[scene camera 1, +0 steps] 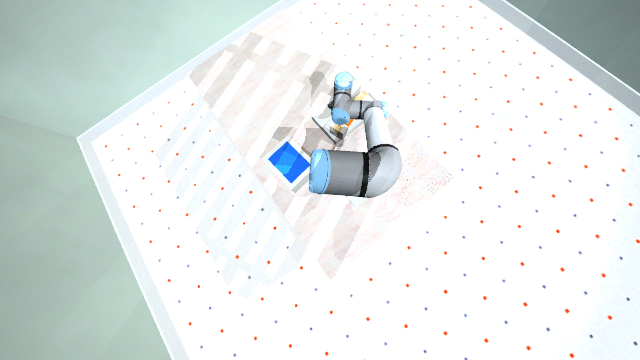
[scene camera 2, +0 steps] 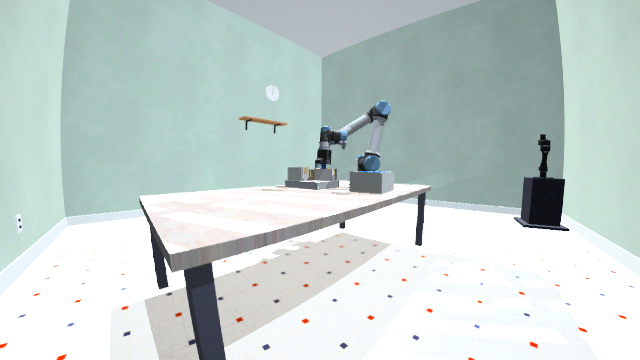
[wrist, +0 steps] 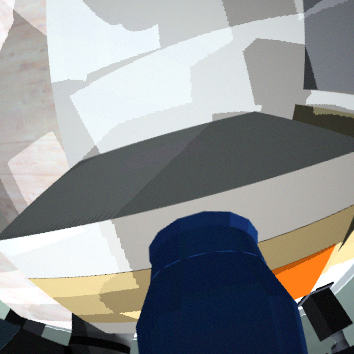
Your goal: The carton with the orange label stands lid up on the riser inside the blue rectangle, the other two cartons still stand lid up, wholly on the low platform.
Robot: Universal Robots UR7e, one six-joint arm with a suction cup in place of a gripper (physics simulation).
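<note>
The carton with the orange label stands on the low grey platform. It fills the wrist view: its shaded lid is above and its tan side with the label is below. My dark blue suction cup is pressed down on its lid and grips it. In scene camera 1 the wrist hides the cup. A second carton stands right behind it, and another carton is at the platform's left end. The blue rectangle lies on top of the grey riser, with nothing on it.
The arm's base stands behind the riser, and its upper arm reaches over the riser's edge. The long wooden table stretches toward scene camera 2. A black pedestal with a camera stands on the floor at the right.
</note>
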